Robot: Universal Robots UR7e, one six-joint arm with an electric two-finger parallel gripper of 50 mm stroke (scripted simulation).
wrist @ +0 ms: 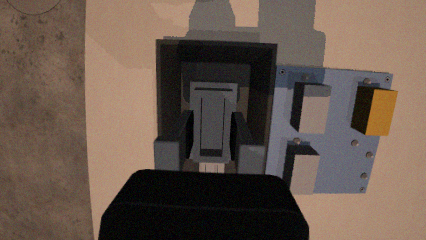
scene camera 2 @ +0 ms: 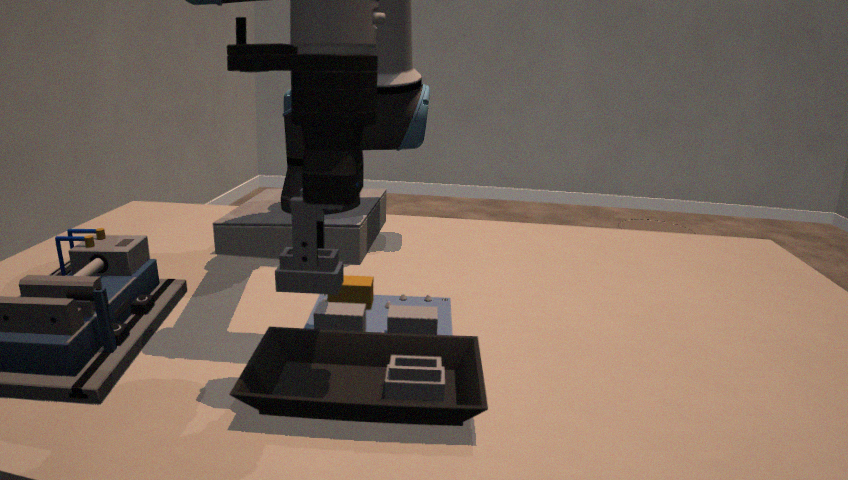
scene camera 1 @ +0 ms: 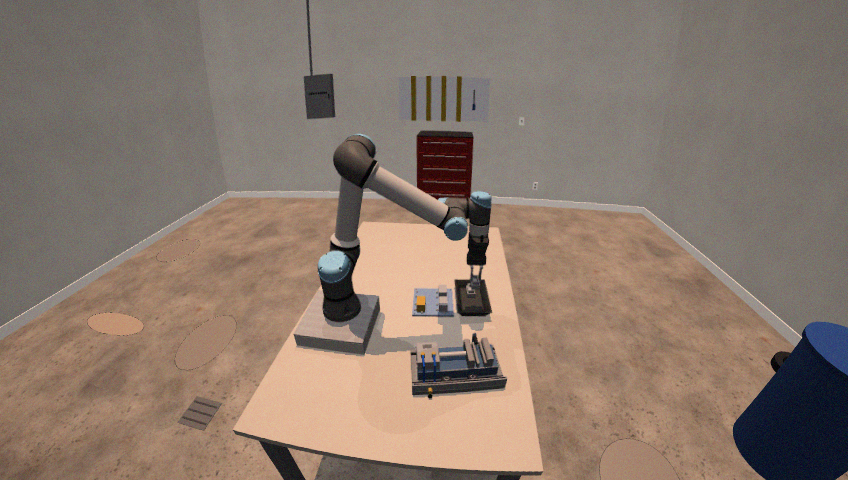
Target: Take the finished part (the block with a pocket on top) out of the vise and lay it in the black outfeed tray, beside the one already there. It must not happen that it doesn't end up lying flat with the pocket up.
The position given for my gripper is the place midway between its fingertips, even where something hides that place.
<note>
In view: my gripper (scene camera 2: pixel 309 260) and a brass block (scene camera 2: pixel 356 289).
The brass block is seen too in the wrist view (wrist: pixel 374 107). My gripper also shows in the wrist view (wrist: pixel 212 125).
</note>
